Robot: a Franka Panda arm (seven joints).
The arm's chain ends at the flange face. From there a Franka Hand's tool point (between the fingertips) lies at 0.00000 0.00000 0.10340 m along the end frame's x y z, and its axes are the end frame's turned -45 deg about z.
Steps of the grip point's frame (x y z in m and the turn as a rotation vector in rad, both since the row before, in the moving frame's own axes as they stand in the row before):
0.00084, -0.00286, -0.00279, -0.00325, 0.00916, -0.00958
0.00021, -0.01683, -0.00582, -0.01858, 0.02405, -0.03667
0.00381, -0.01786, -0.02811, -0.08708, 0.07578, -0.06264
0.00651, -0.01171, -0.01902, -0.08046, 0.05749, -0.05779
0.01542, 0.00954, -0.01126, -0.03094, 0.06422, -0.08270
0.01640, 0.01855, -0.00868, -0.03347, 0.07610, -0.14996
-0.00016, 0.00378, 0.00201, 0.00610, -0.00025, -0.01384
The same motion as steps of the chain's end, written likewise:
-0.00233, -0.00218, -0.00279, 0.00418, 0.00878, -0.00958
-0.01486, -0.01159, -0.00577, 0.00387, 0.03014, -0.03667
-0.02183, -0.01577, -0.02742, -0.00799, 0.11516, -0.06264
-0.01379, -0.01427, -0.01851, -0.01624, 0.09755, -0.05779
0.01081, -0.00144, -0.01100, 0.02353, 0.06729, -0.08270
0.01697, 0.00522, -0.00832, 0.03014, 0.07748, -0.14996
0.00303, 0.00321, 0.00201, 0.00414, -0.00449, -0.01384

